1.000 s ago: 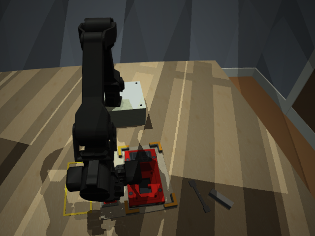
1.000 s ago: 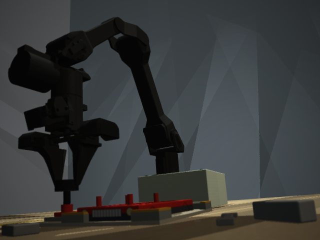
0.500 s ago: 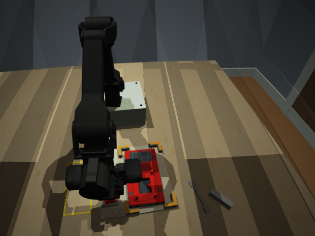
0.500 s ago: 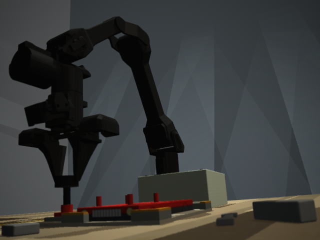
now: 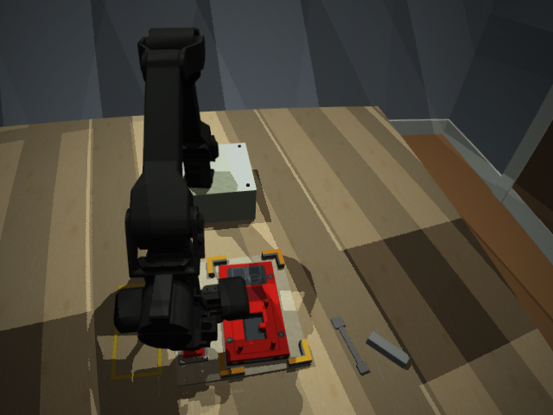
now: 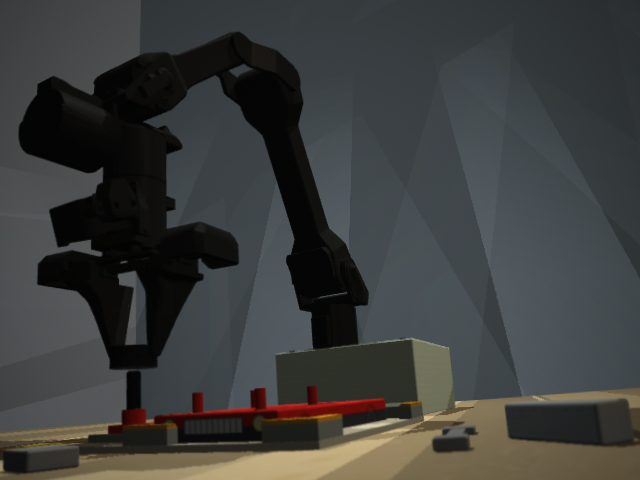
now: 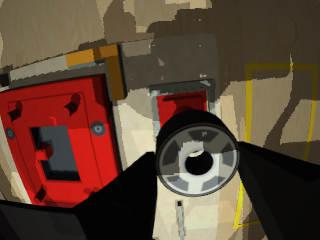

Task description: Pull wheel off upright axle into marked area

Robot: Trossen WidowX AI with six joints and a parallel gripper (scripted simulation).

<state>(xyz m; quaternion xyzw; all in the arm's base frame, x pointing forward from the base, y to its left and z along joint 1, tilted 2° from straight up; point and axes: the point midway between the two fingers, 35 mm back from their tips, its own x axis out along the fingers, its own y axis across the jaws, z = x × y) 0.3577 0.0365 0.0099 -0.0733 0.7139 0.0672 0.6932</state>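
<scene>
Right now my gripper tip is 40 mm above the black axle. From my gripper tip the other things lie so: dark wheel: right at my gripper tip; then grey wrench-like bar: 20 mm behind, 280 mm to the left, 70 mm below.
</scene>
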